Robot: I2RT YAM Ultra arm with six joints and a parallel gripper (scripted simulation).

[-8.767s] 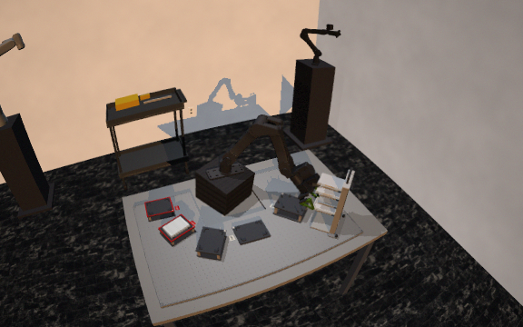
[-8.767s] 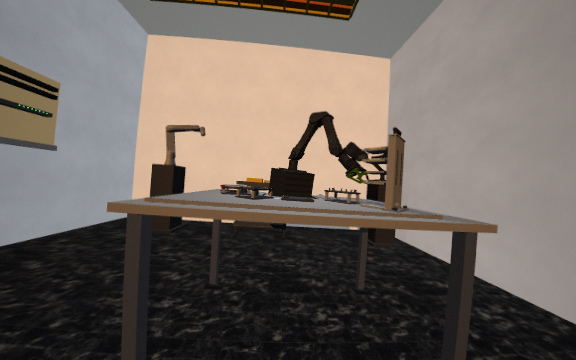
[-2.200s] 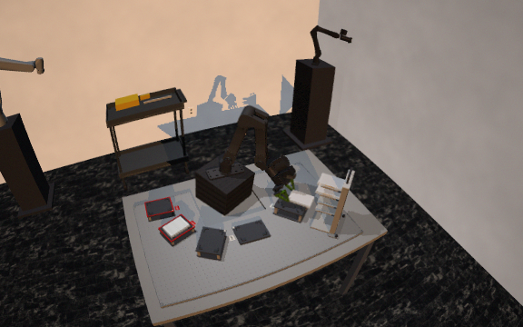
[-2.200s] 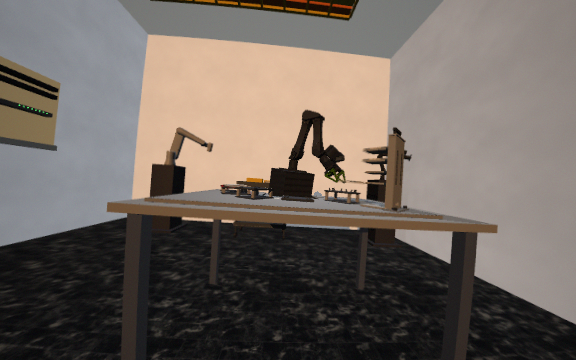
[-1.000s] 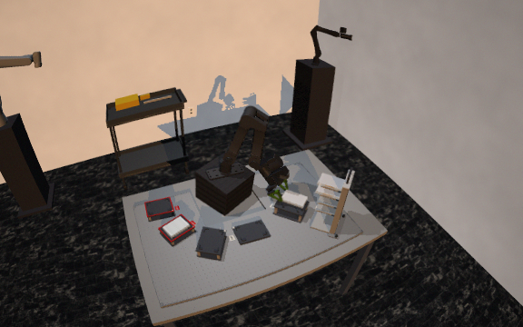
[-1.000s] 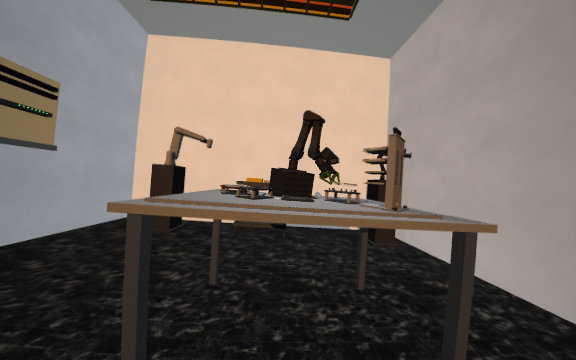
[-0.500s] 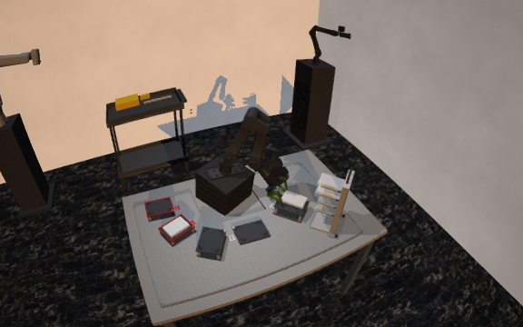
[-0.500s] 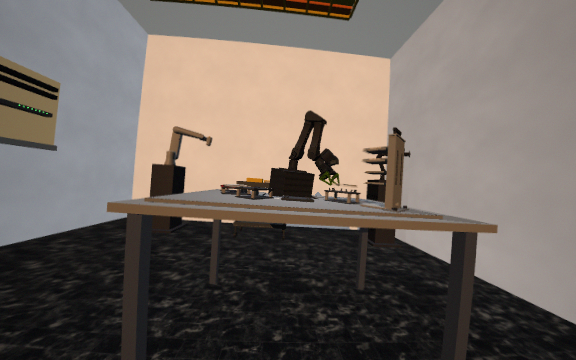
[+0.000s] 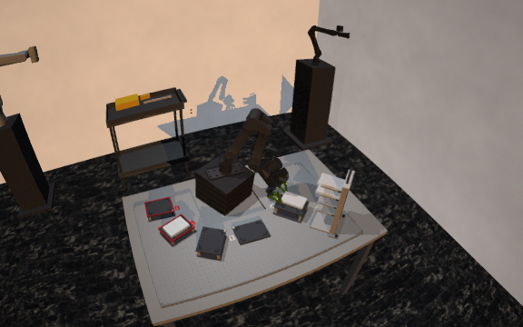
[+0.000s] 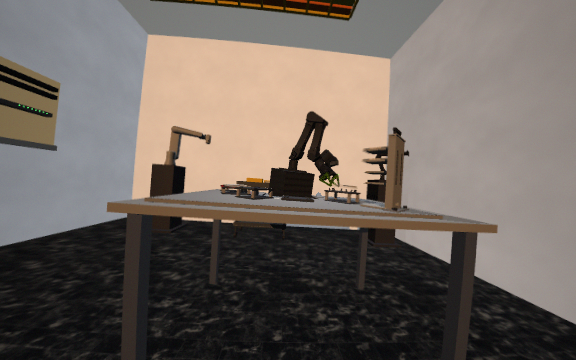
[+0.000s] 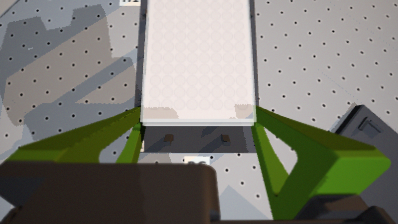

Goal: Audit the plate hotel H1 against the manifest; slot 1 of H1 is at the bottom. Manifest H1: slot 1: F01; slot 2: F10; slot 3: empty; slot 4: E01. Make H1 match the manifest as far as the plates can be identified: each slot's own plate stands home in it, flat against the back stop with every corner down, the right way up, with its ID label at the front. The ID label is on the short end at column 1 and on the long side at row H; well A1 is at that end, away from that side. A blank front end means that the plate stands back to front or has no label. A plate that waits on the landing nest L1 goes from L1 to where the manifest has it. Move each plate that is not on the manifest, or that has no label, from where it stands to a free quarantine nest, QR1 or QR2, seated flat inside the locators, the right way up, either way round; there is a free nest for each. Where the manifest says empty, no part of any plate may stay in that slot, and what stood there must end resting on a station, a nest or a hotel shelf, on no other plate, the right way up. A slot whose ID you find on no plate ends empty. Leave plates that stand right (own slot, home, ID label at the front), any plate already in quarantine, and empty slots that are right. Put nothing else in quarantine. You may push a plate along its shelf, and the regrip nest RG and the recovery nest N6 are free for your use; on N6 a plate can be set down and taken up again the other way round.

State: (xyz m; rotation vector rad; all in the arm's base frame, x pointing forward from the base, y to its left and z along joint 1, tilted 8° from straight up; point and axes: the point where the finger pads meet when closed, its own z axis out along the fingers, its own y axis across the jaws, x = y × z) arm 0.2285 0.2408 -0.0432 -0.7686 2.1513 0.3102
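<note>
The white plate is 5 cm ahead of my hand and 4 cm to the left of it. Also, from my hand: A1 mark 5 cm behind, 3 cm to the left, 3 cm below; then dark regrip nest 4 cm ahead, 3 cm to the left, 4 cm below; then RG tag 4 cm behind, 3 cm to the right, 9 cm below.
</note>
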